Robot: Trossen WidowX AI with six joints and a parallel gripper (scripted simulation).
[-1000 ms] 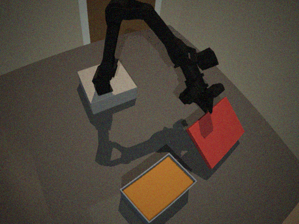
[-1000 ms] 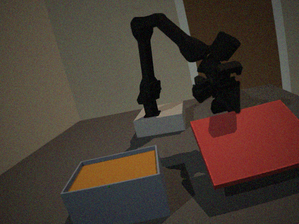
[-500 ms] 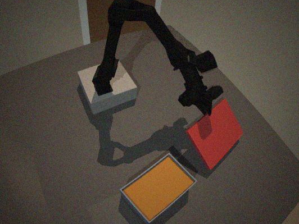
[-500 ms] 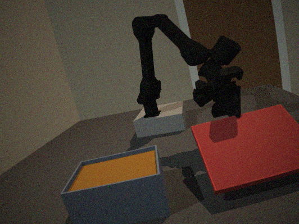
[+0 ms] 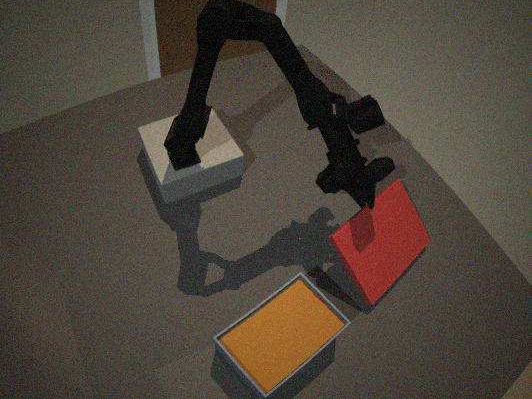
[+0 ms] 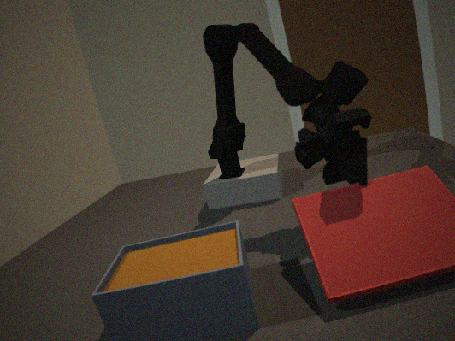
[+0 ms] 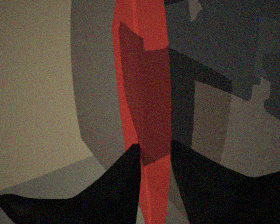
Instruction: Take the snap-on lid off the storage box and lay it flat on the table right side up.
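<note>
Now: the red lid 7 cm ahead of my gripper tip, 2 cm to the left of it and 3 cm below it. From my gripper tip the other things lie so: grey storage box (15 cm ahead, 29 cm to the right, 5 cm below).
</note>
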